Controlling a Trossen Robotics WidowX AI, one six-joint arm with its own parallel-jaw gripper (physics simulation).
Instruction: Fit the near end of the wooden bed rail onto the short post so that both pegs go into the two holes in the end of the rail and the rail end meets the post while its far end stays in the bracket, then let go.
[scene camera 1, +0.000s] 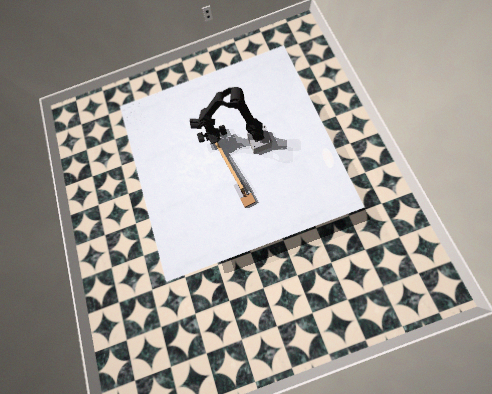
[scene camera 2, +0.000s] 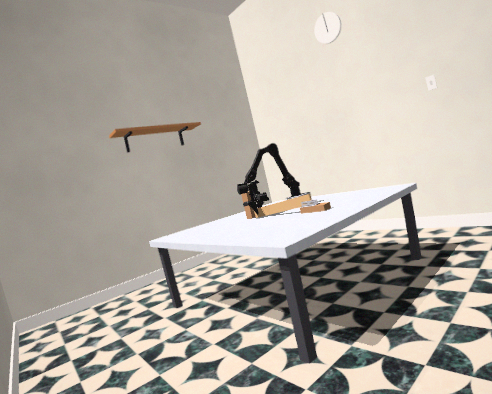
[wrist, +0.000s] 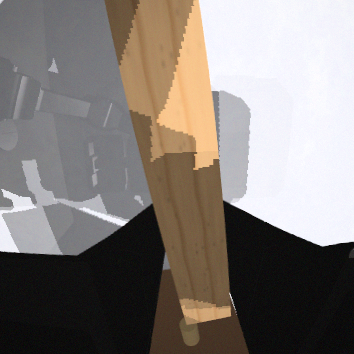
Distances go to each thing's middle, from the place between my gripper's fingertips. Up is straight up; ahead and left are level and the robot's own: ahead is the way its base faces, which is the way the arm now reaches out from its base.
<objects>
Now: the wooden bed rail (wrist: 162, 60) 30 mm behind my hand, 190 mm to the left of it and 30 mm above it.
</objects>
